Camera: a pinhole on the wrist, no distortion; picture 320 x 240 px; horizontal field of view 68.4 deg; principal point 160.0 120.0 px. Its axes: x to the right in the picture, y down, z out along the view. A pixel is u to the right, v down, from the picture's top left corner.
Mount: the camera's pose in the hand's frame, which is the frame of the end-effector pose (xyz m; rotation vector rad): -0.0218 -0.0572 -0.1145 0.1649 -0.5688 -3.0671
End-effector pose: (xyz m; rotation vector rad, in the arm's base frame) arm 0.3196 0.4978 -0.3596 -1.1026 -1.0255 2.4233
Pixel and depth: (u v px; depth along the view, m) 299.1 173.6 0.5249
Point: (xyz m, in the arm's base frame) 0.2908 0.1067 0.0190
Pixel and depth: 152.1 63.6 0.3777
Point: 0.2048 0.2578 -0.3548
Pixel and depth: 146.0 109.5 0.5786
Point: 0.0473 0.1459 -0.2671
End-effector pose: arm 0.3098 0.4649 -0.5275 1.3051 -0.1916 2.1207
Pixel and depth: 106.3 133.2 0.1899
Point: 0.3609 0.4335 -0.4915
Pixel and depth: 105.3 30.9 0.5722
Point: 0.3536 0.0555 -0.2406
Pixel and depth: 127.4 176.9 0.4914
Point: 0.6005 0.2857 -0.3367
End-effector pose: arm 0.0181 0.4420 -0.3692 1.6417 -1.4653 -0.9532
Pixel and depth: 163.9 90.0 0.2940
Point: -0.1521 0.4865 -0.3595
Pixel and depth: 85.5 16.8 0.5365
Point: -0.4196 0.3075 -0.2020
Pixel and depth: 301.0 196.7 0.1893
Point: -0.0341 0.5977 -0.4388
